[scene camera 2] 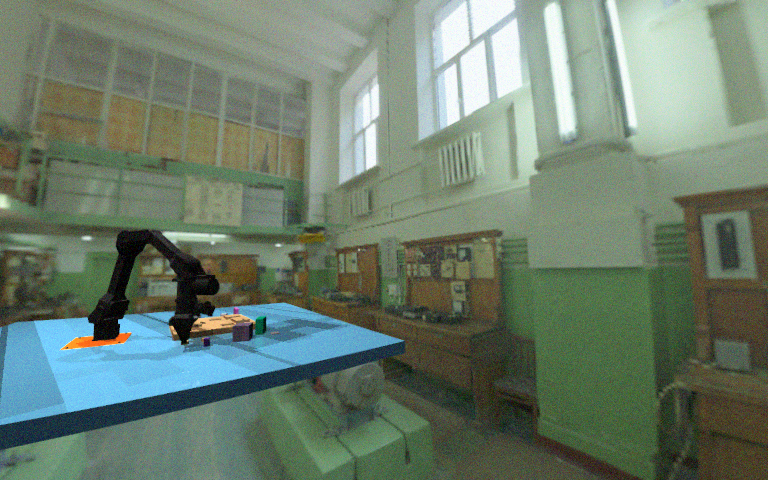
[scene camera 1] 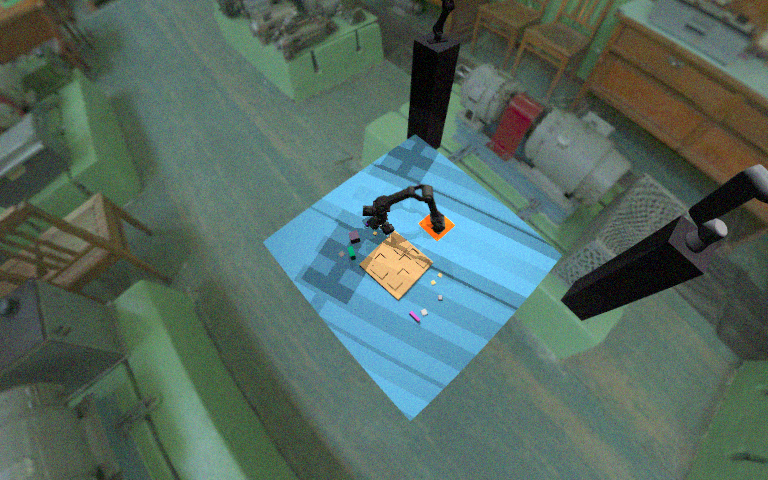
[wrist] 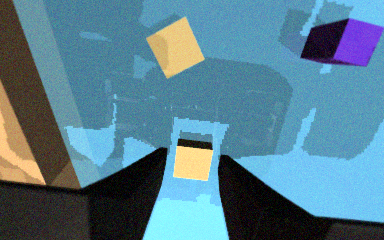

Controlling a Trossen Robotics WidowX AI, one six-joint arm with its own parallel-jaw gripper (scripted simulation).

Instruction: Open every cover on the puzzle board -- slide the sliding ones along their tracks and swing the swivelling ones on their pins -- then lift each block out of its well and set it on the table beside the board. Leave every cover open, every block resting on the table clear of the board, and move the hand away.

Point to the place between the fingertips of my gripper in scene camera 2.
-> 185,342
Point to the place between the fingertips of my gripper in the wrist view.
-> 193,158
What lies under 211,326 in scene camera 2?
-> A tan puzzle board.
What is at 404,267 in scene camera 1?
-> A tan puzzle board.
